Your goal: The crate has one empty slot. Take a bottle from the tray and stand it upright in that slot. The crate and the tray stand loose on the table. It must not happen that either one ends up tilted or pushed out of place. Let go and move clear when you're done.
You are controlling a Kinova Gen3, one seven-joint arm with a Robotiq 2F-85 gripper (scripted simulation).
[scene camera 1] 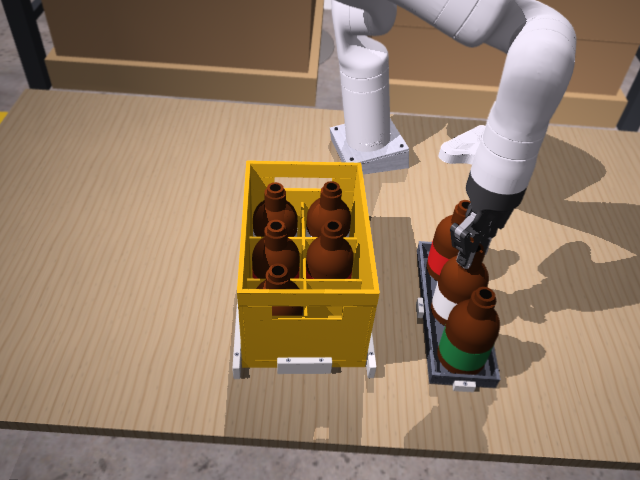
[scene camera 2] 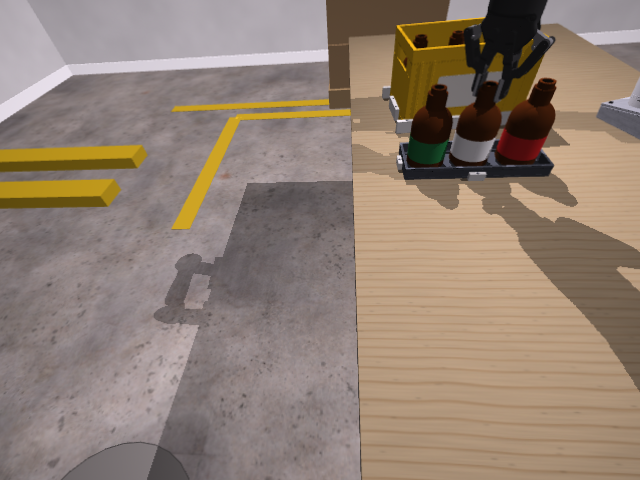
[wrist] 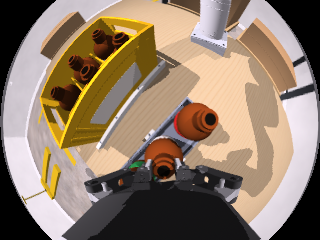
I see my gripper, a yellow crate and a tray.
My gripper also shows in scene camera 1 and in the wrist view.
